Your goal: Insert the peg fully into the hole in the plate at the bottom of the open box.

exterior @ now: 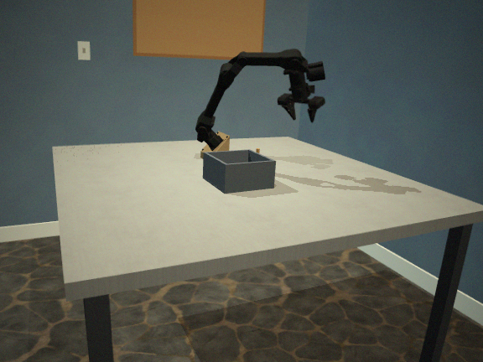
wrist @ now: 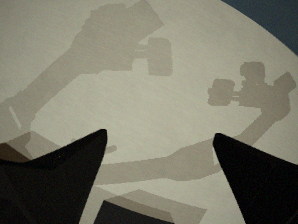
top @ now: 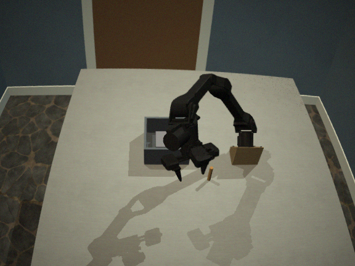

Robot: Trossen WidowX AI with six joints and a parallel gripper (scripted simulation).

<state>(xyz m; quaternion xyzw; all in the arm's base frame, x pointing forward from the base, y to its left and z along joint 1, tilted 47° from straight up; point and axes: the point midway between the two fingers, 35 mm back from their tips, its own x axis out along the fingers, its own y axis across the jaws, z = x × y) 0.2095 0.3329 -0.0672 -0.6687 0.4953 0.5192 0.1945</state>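
My hand is 90 mm past the peg, 140 mm to the left of it and 200 mm above it. The rest, counted from my hand: plate (110 mm ahead, 290 mm to the right, 190 mm below); box (110 mm ahead, 290 mm to the right, 210 mm below).
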